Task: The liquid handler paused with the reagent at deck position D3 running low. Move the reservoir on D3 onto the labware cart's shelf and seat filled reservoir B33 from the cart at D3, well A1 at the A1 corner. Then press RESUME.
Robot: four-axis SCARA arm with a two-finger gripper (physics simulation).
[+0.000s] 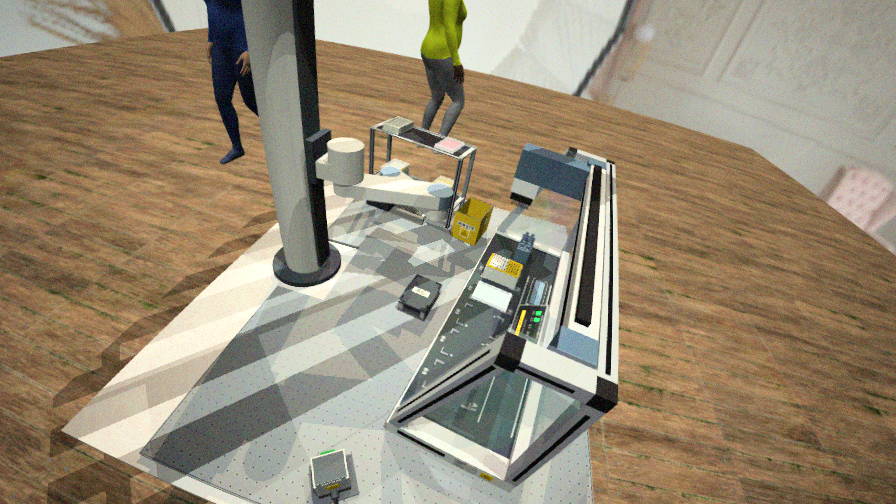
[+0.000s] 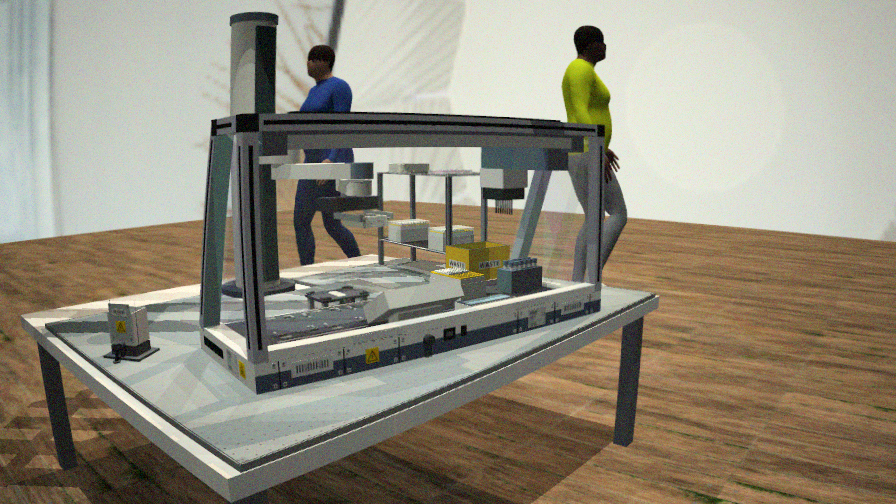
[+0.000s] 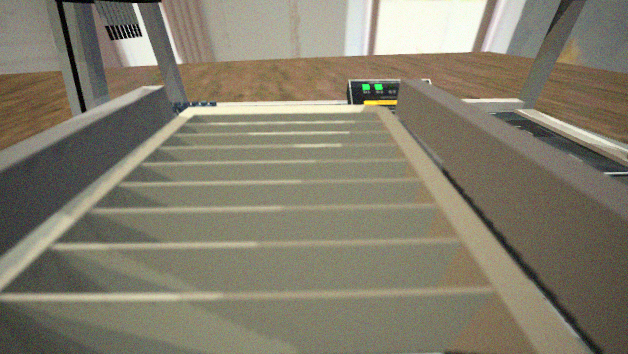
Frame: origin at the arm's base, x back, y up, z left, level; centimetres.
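Seen in the pictures: gripper, between the fingertips: (image 2: 377, 217) (image 3: 286, 105); arm's base, origin of its link: (image 1: 307, 263).
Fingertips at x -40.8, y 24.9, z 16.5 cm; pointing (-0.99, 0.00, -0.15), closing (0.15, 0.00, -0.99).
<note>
Pixels of each thing's top centre, then the offset from my fingertips to it. "spot": a spot on its surface instead. Level surfaces: height alone.
- labware cart, a spot on its surface: (image 1: 371, 150) spot: dx +37.5, dy +0.8, dz +36.5 cm
- pale grey block, centre of its top: (image 2: 408, 163) (image 1: 398, 122) dx +27.7, dy +14.5, dz +42.3 cm
- pink-topped plate, centre of its top: (image 1: 450, 143) dx +2.4, dy +12.8, dz +36.1 cm
- handler deck, height of its surface: dy -18.6 cm
- pale rectangular piece, centre of its top: (image 1: 492, 294) dx -29.1, dy -17.1, dz -13.6 cm
- control panel, a spot on its surface: (image 3: 372, 91) (image 1: 533, 316) spot: dx -42.3, dy -11.3, dz -23.9 cm
- yellow waste bin, centre of its top: (image 2: 477, 245) (image 1: 475, 208) dx -15.0, dy -10.1, dz +28.3 cm
- yellow tip rack, centre of its top: (image 2: 457, 271) (image 1: 505, 264) dx -31.4, dy -12.1, dz -1.4 cm
- black fixture, centre of its top: (image 2: 336, 291) (image 1: 421, 290) dx -4.8, dy -18.0, dz -20.2 cm
My gripper (image 1: 410, 215) (image 2: 377, 219) (image 3: 286, 105) is shut on a pale reservoir (image 1: 401, 211) (image 2: 358, 217) (image 3: 275, 225) with parallel troughs. It holds it level, in the air by the cart's left front. The labware cart (image 1: 371, 150) (image 2: 448, 206) carries a pale grey block (image 1: 398, 125) (image 2: 408, 168) and a pink-topped plate (image 1: 449, 145) on top. Their labels are unreadable, so I cannot tell which thing is B33. The handler deck (image 1: 466, 329) holds a pale rectangular piece (image 1: 491, 295); which position is D3 is unreadable. The control panel (image 1: 530, 319) (image 3: 372, 91) shows green and yellow areas; RESUME is not legible.
Two yellow-topped boxes (image 2: 408, 230) (image 2: 451, 236) stand on the cart's lower shelf. A yellow waste bin (image 1: 471, 220) (image 2: 476, 260) is beside the cart. A yellow tip rack (image 1: 504, 264) is on the deck inside the handler frame. A black fixture (image 1: 419, 294) stands before it.
</note>
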